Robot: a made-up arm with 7 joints. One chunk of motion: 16 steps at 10 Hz.
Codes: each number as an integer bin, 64 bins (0 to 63) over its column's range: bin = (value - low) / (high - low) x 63, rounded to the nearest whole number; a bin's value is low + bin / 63 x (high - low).
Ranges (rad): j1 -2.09..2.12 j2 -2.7..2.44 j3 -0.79..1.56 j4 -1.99..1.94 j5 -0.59..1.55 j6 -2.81..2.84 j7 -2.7..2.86
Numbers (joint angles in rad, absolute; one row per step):
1: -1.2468 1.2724 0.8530 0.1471 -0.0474 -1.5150 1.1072
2: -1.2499 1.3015 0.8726 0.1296 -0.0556 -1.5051 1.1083
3: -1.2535 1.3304 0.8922 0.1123 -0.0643 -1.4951 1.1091
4: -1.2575 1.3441 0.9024 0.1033 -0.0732 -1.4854 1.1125
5: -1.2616 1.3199 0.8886 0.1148 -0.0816 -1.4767 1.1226
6: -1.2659 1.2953 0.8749 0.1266 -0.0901 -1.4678 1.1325
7: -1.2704 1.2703 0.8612 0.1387 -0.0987 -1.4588 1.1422
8: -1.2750 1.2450 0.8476 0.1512 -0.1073 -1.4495 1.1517
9: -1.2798 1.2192 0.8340 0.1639 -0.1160 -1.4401 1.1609
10: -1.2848 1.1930 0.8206 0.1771 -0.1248 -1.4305 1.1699
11: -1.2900 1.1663 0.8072 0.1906 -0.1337 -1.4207 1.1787
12: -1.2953 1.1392 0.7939 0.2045 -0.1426 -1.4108 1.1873
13: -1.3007 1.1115 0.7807 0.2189 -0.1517 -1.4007 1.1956
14: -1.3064 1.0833 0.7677 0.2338 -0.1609 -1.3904 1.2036
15: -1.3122 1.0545 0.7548 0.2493 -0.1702 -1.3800 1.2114
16: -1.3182 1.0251 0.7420 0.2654 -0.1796 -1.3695 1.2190
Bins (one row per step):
1: 13 49 44 34 16 14 43
2: 13 49 45 34 16 15 43
3: 13 49 45 34 15 15 43
4: 12 50 45 34 15 15 43
5: 12 49 45 34 15 15 43
6: 12 49 45 34 15 15 43
7: 12 49 44 34 14 15 44
8: 12 48 44 34 14 15 44
9: 12 48 44 35 14 15 44
10: 12 48 43 35 14 15 44
11: 12 47 43 35 13 15 44
12: 12 47 42 35 13 16 44
13: 12 47 42 35 13 16 44
14: 12 46 42 36 13 16 44
15: 12 46 41 36 12 16 44
16: 12 46 41 36 12 16 44

